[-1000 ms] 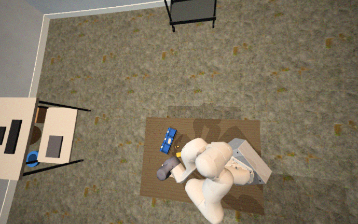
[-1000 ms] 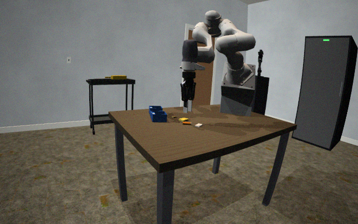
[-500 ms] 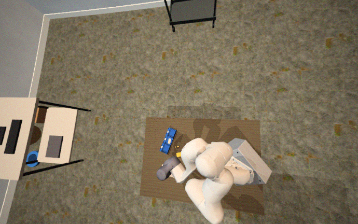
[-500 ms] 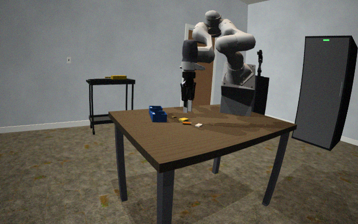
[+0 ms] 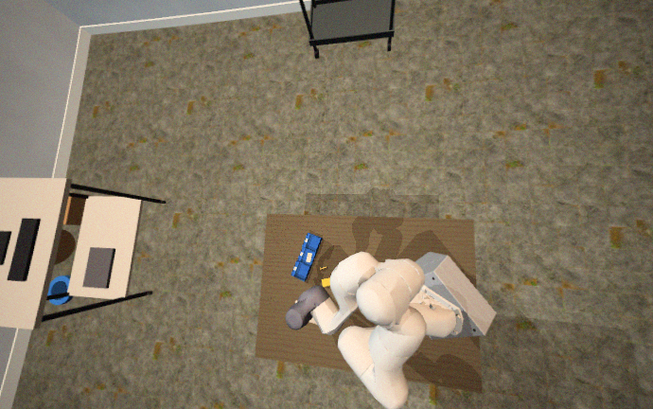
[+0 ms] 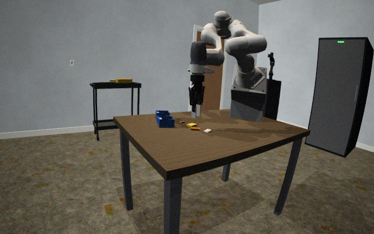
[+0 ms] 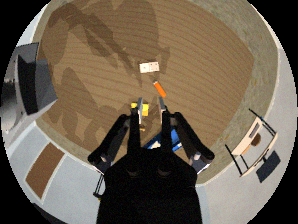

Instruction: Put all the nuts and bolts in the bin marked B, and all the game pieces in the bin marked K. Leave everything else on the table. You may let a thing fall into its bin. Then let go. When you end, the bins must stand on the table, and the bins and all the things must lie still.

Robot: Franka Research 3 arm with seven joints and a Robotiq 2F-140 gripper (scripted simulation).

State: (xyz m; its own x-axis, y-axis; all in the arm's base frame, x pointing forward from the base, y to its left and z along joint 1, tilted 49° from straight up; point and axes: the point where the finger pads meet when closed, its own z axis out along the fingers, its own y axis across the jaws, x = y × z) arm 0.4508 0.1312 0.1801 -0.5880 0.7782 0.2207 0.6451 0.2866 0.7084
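The pale beige piece is 50 mm behind my hand, 60 mm to the left of it and 100 mm below it. The rest, counted from my hand: yellow block 60 mm to the right, 100 mm below; orange piece 10 mm ahead, 30 mm to the left, 90 mm below; thin tan bolt 50 mm ahead, 120 mm to the right, 90 mm below.
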